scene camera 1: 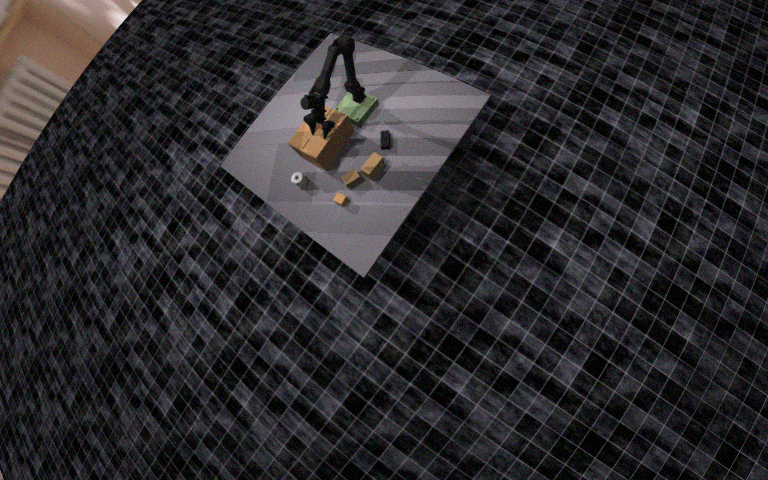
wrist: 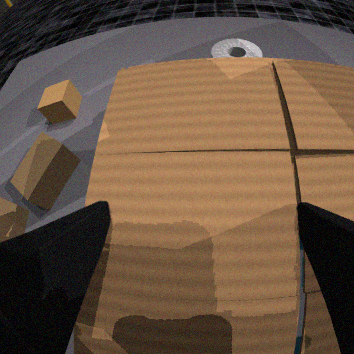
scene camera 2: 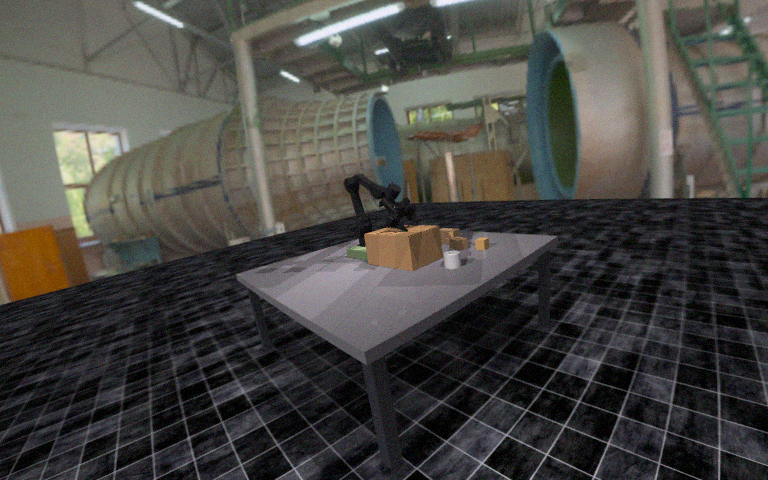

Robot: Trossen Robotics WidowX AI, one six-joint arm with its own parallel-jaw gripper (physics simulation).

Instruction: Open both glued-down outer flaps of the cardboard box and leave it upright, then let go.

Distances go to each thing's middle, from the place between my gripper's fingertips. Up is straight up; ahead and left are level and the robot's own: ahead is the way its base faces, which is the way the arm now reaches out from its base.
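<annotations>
White tape roll (wrist: 232,47): my hand is 2 cm to the left of it, 13 cm above it and 24 cm short of it.
</annotations>
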